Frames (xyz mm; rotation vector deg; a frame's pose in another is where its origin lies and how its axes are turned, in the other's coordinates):
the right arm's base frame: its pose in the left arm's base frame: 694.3 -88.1 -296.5 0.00 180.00 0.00
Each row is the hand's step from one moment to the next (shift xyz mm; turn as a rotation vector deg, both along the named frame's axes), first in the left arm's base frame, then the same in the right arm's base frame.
Working: the left arm's base frame: its pose in the right arm's base frame: 694.3 88.1 -296.5 0.00 180.00 0.00

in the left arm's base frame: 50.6 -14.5 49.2 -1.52 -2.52 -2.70
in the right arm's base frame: -50.6 -14.5 -49.2 1.52 -2.52 2.70
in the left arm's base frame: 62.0 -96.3 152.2 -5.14 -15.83 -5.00
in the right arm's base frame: -62.0 -96.3 -152.2 5.14 -15.83 5.00
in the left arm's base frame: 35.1 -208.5 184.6 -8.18 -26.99 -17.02
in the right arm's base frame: -35.1 -208.5 -184.6 8.18 -26.99 17.02
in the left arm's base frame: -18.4 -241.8 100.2 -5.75 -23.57 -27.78
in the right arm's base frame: 18.4 -241.8 -100.2 5.75 -23.57 27.78
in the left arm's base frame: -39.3 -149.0 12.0 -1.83 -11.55 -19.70
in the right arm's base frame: 39.3 -149.0 -12.0 1.83 -11.55 19.70
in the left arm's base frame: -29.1 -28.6 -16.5 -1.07 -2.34 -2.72
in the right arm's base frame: 29.1 -28.6 16.5 1.07 -2.34 2.72
